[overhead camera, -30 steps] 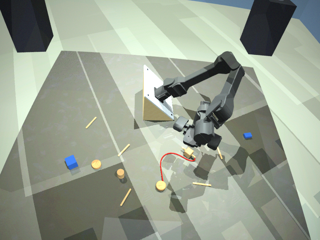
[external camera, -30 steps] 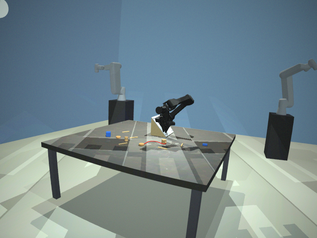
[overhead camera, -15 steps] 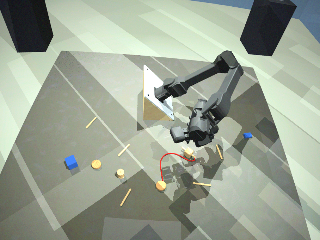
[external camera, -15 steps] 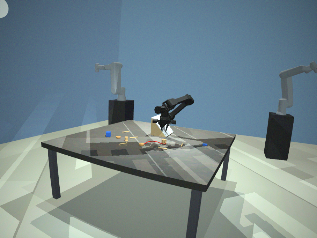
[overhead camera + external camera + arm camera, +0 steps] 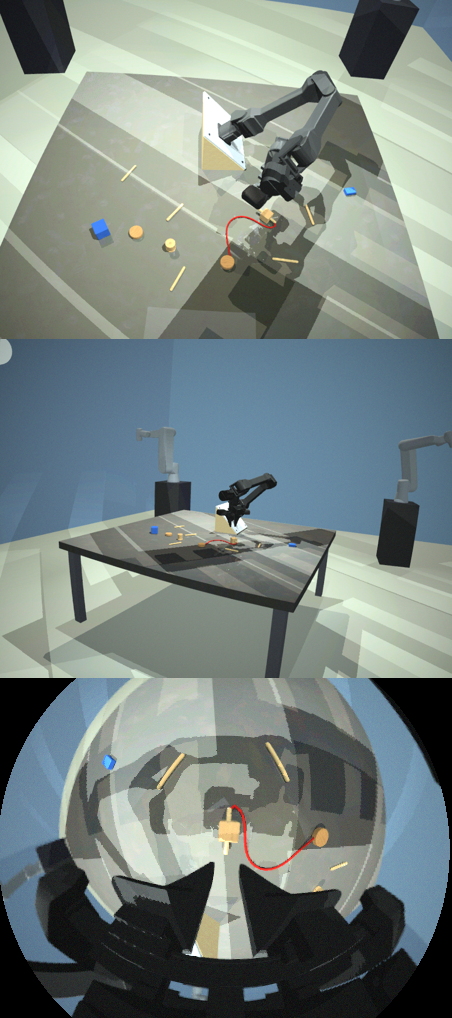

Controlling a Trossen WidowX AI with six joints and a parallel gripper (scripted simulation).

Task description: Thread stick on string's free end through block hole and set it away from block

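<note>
Now: gripper tip 7 cm above the wooden block, 2 cm to the right of it and 2 cm short of it. From my gripper tip the other things lie so: wooden stick (17 cm ahead, 9 cm below, 7 cm to the left); then blue cube (48 cm to the right, 7 cm below, 6 cm ahead); then short wooden cylinder (28 cm to the right, 11 cm ahead, 7 cm below).
</note>
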